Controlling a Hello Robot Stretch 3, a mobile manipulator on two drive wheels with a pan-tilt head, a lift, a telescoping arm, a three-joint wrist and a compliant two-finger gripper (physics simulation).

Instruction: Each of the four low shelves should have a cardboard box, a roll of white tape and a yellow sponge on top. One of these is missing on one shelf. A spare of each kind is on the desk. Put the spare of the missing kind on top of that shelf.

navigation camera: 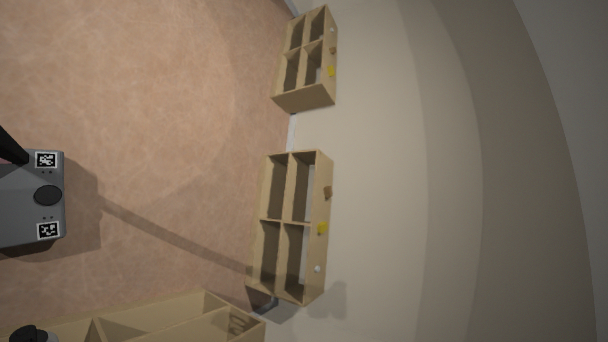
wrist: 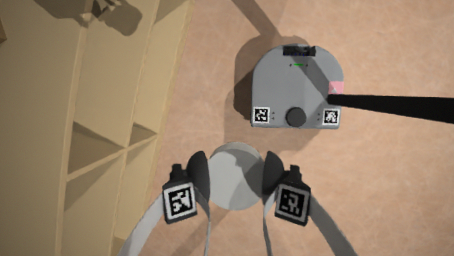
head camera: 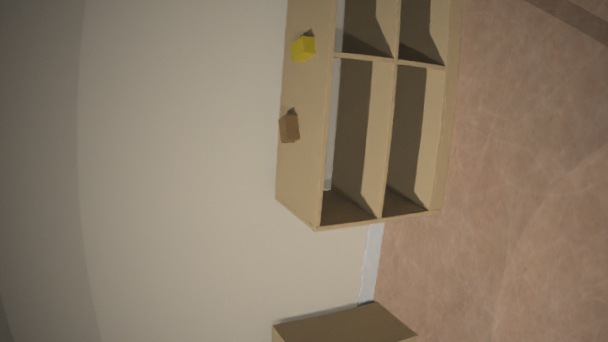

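Where they show: gripper, fingertip midpoint: [wrist: 234,168]; robot's base at its link origin: [navigation camera: 48,193] [wrist: 288,112].
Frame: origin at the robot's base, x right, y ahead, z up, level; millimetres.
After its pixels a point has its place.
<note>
My gripper [wrist: 234,168] {z 819, x 190, y -21 mm} is shut on a white tape roll [wrist: 236,187] {z 837, x 187, y -12 mm}, which sits between both fingertips in the wrist view. A low shelf [head camera: 305,170] {z 611, x -48, y 1457 mm} [navigation camera: 325,170] {z 610, x -82, y 1541 mm} along the wall bears a cardboard box [head camera: 289,128] {z 648, x 103, y 1497 mm} [navigation camera: 328,191] {z 652, x 97, y 1495 mm} and a yellow sponge [head camera: 303,48] {z 655, x 366, y 1343 mm} [navigation camera: 322,228] {z 655, x 375, y 1346 mm}; a white tape roll [navigation camera: 317,269] {z 633, x 695, y 1286 mm} on it also shows in the navigation view. A farther low shelf [head camera: 345,322] {z 264, x -820, y 1784 mm} [navigation camera: 305,97] {z 364, x -848, y 1670 mm} bears a white tape roll [navigation camera: 332,30] {z 631, x -1719, y 1893 mm}, a cardboard box [navigation camera: 332,50] {z 643, x -1386, y 1805 mm} and a yellow sponge [navigation camera: 331,71] {z 645, x -1090, y 1724 mm}. The fourth shelf and desk do not show.
Another low shelf [navigation camera: 150,306] {z 80, x 650, y 339 mm} [wrist: 35,150] {z 611, x 632, y 39 mm} stands at the bottom of the navigation view and at the left of the wrist view, beside the gripper. My wheeled base [navigation camera: 20,200] {z 159, x 13, y -67 mm} [wrist: 295,85] {z 160, x 8, y -114 mm} stands on the brown floor. A wall runs behind the shelves.
</note>
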